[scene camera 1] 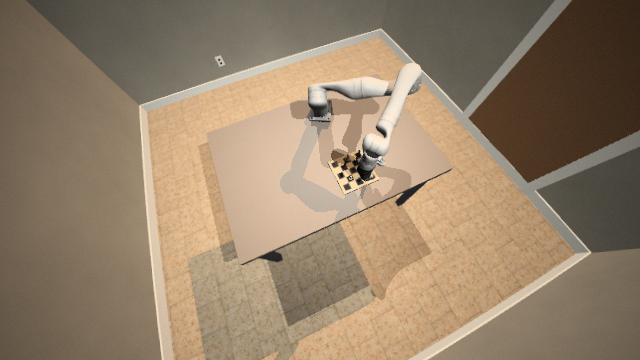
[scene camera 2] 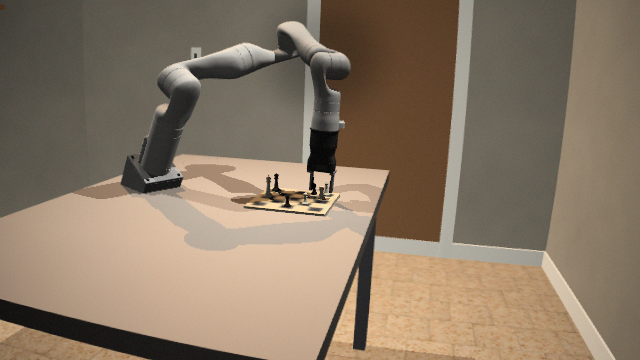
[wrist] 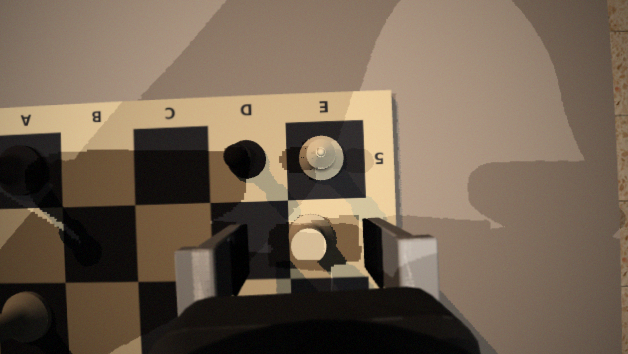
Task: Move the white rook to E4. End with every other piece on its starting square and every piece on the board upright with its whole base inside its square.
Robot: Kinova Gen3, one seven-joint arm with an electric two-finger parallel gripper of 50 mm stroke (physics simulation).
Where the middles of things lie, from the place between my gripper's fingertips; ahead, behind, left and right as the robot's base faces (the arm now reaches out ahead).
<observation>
My hand is 1 cm short of the white bishop [wrist: 321, 157] and 4 cm to the right of it. Also, from my hand: chessboard [scene camera 2: 319, 207] (7 cm behind, 4 cm to the right, 2 cm below).
</observation>
